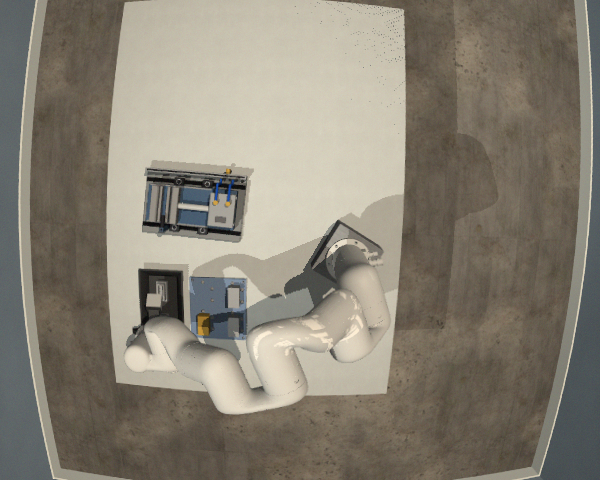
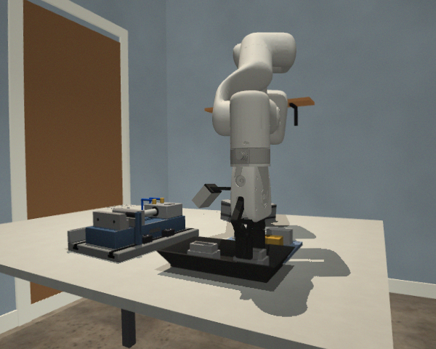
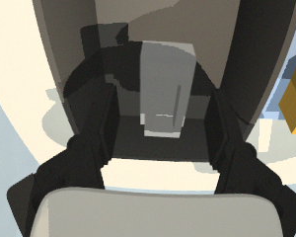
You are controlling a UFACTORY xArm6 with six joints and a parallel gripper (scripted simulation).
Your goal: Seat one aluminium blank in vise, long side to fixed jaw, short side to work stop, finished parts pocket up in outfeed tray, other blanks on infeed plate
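Now: the aluminium blank 22 cm behind my hand, 4 cm to the left of it and 3 cm below it. Round my hand: brass blank (13 cm behind, 2 cm to the left, 3 cm below); then work stop (8 cm behind, 31 cm to the right, 3 cm above); then moving jaw block (12 cm behind, 34 cm to the right, 2 cm above).
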